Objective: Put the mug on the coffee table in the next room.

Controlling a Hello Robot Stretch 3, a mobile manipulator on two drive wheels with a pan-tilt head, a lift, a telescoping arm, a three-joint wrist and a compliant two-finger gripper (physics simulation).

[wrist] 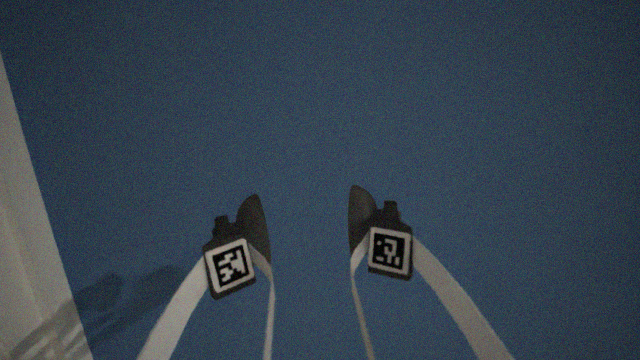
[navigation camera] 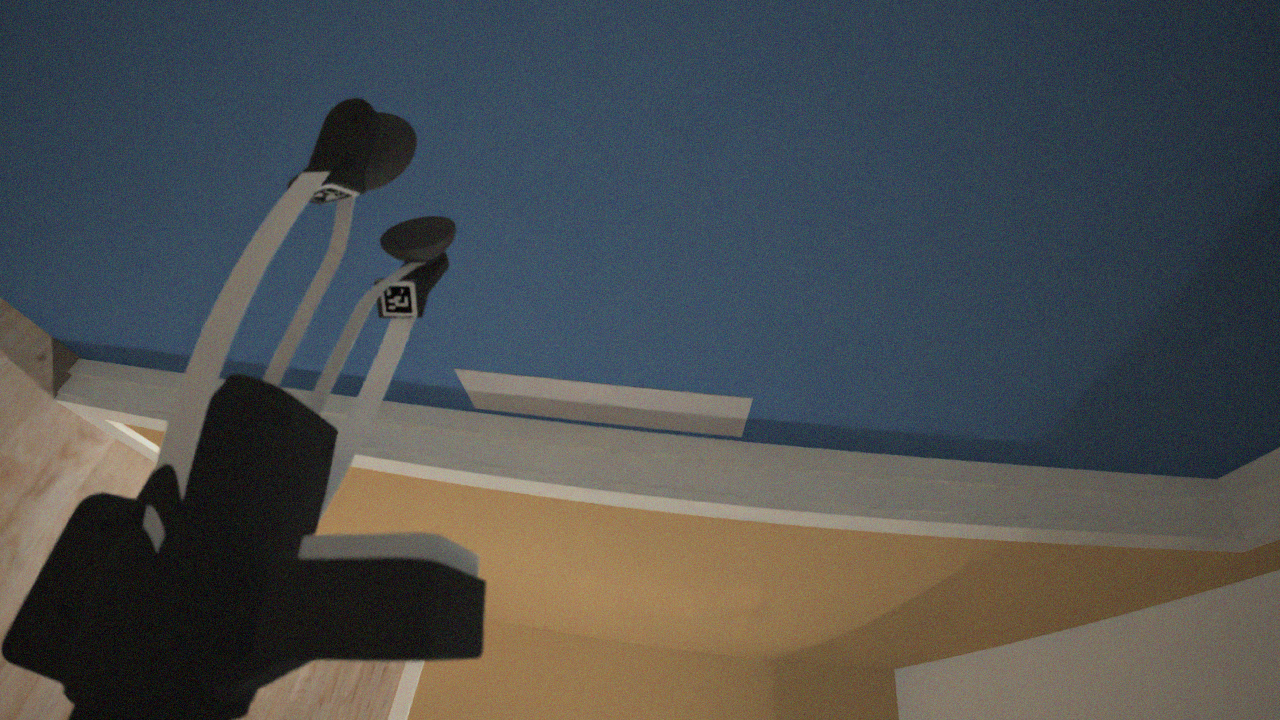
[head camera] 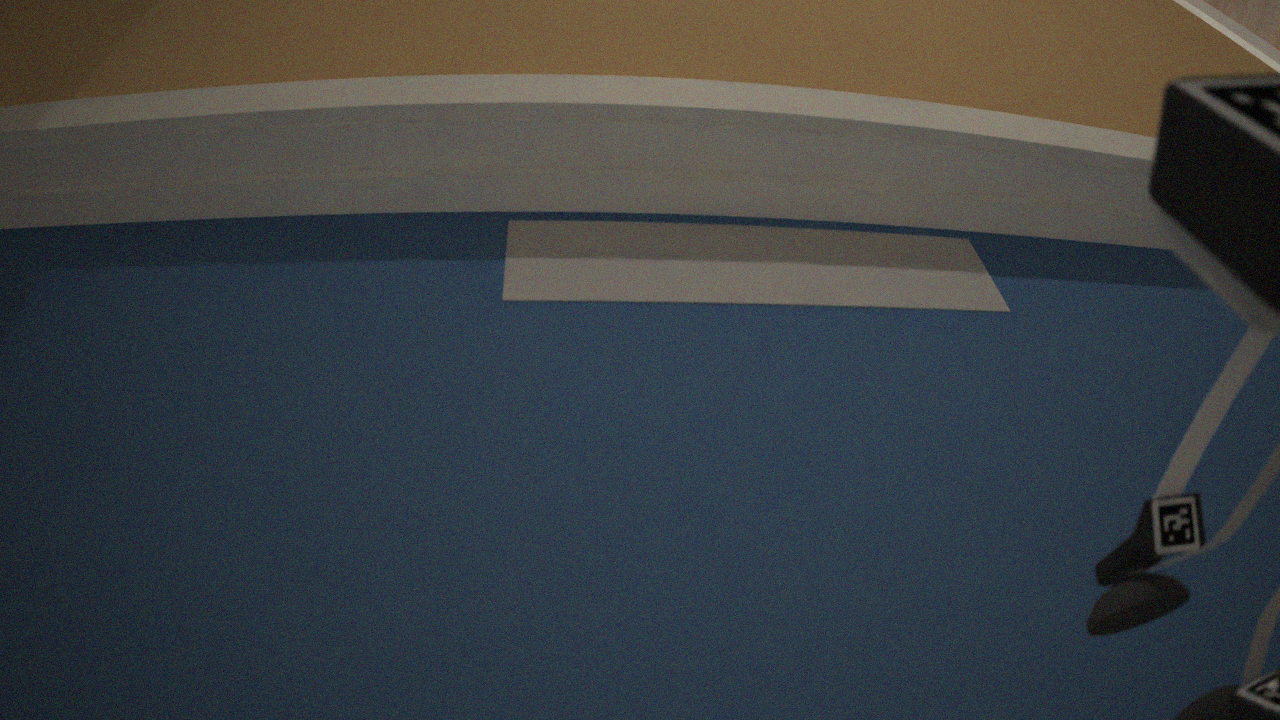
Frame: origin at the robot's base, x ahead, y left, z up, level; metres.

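Seen in the pictures: gripper, fingertip midpoint: (navigation camera: 412,171) (head camera: 1144,701).
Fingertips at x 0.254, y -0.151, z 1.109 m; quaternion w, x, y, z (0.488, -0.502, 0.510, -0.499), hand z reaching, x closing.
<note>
A point is followed by its place in that frame.
My gripper (head camera: 1183,651) {x 0.253, y -0.151, z 1.108 m} (navigation camera: 394,191) {x 0.253, y -0.151, z 1.108 m} (wrist: 307,214) {x 0.253, y -0.151, z 1.108 m} is open partway, with a gap between its two dark fingertips and blue surface showing through it. Nothing is held between the fingers. It is at the lower right in the head camera view, at the upper left in the navigation view and at the lower middle in the wrist view. No mug and no coffee table show in these views.
A broad blue surface (head camera: 626,492) {x 0.376, y -0.395, z 1.266 m} (navigation camera: 805,223) {x 0.389, y -0.297, z 1.346 m} (wrist: 310,100) carries a pale flat rectangle (head camera: 751,282) {x 0.350, y -0.591, z 1.158 m} (navigation camera: 617,407) {x 0.346, y -0.620, z 1.164 m} beside a long grey band (head camera: 358,161) {x 0.295, y -0.689, z 1.471 m} (navigation camera: 805,474) {x 0.301, y -0.690, z 1.442 m}. Beyond the band is an orange-tan surface (head camera: 626,40) {x 0.236, y -0.863, z 1.240 m} (navigation camera: 626,573) {x 0.190, y -1.227, z 1.160 m}. Wood-look surface (navigation camera: 44,474) {x 0.107, y -0.753, z 0.000 m} shows at the left of the navigation view.
</note>
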